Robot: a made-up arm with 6 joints. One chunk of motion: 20 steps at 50 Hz.
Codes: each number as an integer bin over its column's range. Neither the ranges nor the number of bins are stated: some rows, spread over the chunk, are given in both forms.
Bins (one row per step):
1: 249 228 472 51 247 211
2: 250 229 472 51 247 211
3: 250 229 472 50 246 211
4: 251 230 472 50 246 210
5: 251 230 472 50 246 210
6: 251 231 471 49 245 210
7: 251 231 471 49 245 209
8: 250 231 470 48 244 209
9: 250 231 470 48 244 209
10: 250 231 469 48 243 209
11: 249 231 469 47 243 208
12: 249 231 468 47 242 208
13: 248 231 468 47 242 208
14: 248 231 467 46 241 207
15: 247 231 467 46 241 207
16: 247 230 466 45 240 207
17: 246 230 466 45 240 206
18: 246 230 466 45 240 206
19: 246 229 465 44 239 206
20: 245 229 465 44 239 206
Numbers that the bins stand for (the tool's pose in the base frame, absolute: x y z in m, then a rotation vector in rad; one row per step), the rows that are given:
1: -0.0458 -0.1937 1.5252 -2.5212 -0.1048 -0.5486
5: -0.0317 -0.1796 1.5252 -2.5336 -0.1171 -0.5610
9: -0.0387 -0.1726 1.5112 -2.5582 -0.1418 -0.5733
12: -0.0458 -0.1726 1.4971 -2.5705 -0.1664 -0.5856
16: -0.0599 -0.1796 1.4830 -2.5952 -0.1911 -0.5979
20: -0.0740 -0.1867 1.4759 -2.6075 -0.2034 -0.6103
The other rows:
2: -0.0387 -0.1867 1.5252 -2.5212 -0.1048 -0.5486
3: -0.0387 -0.1867 1.5252 -2.5336 -0.1171 -0.5486
4: -0.0317 -0.1796 1.5252 -2.5336 -0.1171 -0.5610
6: -0.0317 -0.1726 1.5182 -2.5459 -0.1295 -0.5610
7: -0.0317 -0.1726 1.5182 -2.5459 -0.1295 -0.5733
8: -0.0387 -0.1726 1.5112 -2.5582 -0.1418 -0.5733
10: -0.0387 -0.1726 1.5041 -2.5582 -0.1541 -0.5733
11: -0.0458 -0.1726 1.5041 -2.5705 -0.1541 -0.5856
13: -0.0528 -0.1726 1.4971 -2.5705 -0.1664 -0.5856
14: -0.0528 -0.1726 1.4900 -2.5829 -0.1788 -0.5979
15: -0.0599 -0.1726 1.4900 -2.5829 -0.1788 -0.5979
17: -0.0669 -0.1796 1.4830 -2.5952 -0.1911 -0.6103
18: -0.0669 -0.1796 1.4830 -2.5952 -0.1911 -0.6103
19: -0.0669 -0.1867 1.4759 -2.6075 -0.2034 -0.6103

